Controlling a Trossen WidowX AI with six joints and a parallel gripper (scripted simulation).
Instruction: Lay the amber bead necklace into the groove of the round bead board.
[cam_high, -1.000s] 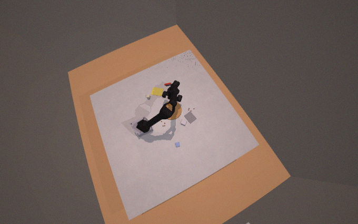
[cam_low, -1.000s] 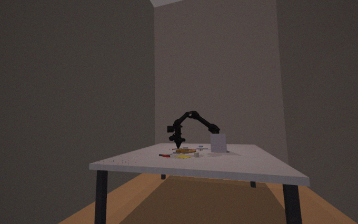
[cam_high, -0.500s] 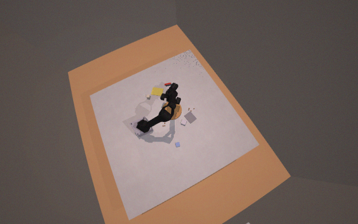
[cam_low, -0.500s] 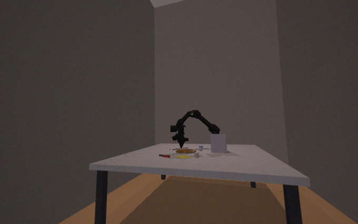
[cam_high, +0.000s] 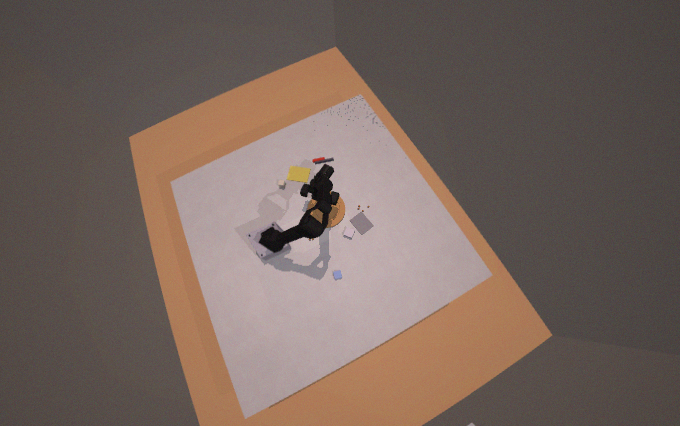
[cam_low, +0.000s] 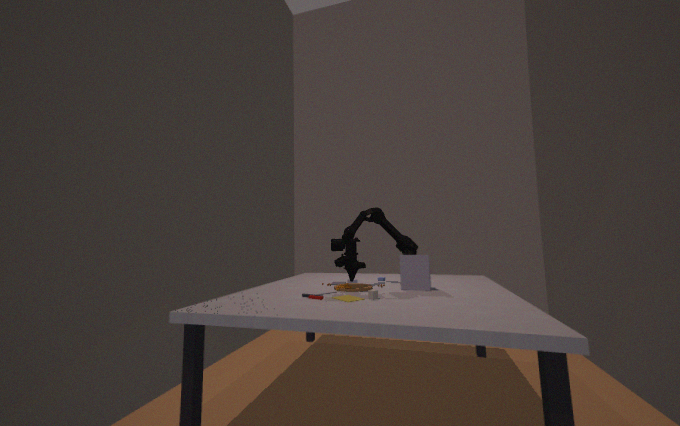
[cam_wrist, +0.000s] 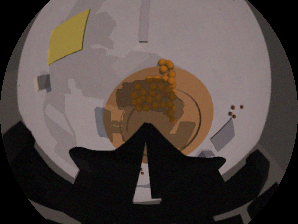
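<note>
The round bead board lies 40 mm to the right of my gripper tip and 30 mm below it. The rest, counted from my gripper tip: thin grey bar (100 mm ahead, 130 mm to the left, 40 mm below); then yellow pad (30 mm behind, 230 mm to the left, 40 mm below); then grey square plate (120 mm ahead, 200 mm to the right, 40 mm below).
</note>
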